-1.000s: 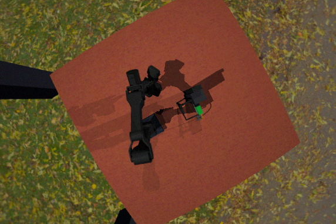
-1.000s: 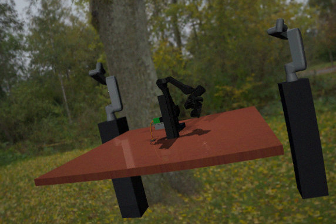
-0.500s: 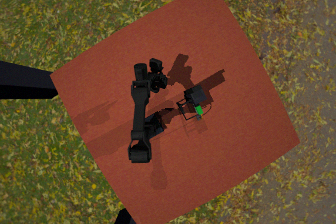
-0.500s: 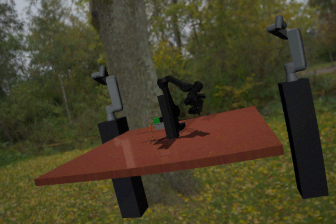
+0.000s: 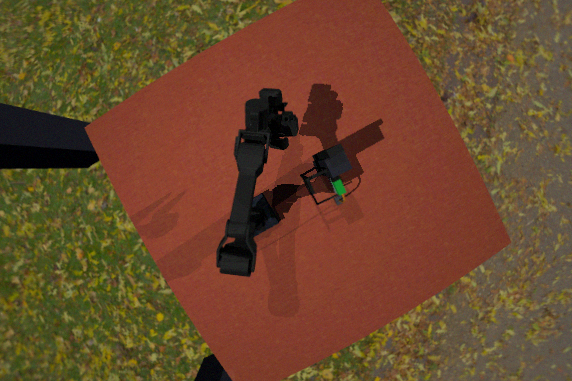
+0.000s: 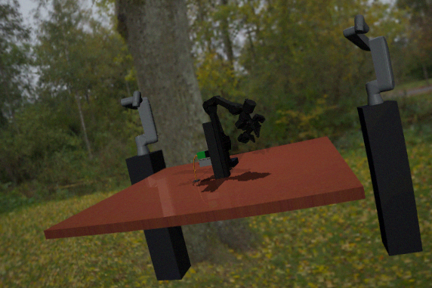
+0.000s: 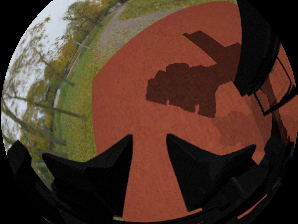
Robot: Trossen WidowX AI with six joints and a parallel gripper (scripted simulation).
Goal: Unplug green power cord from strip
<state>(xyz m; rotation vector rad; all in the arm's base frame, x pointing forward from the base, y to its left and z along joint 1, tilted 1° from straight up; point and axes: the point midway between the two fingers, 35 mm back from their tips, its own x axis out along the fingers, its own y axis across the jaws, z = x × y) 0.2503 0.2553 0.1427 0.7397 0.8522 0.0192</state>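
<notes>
The green plug is 28 cm to the right of my gripper tip, 2 cm ahead of it and 1 cm below it.
</notes>
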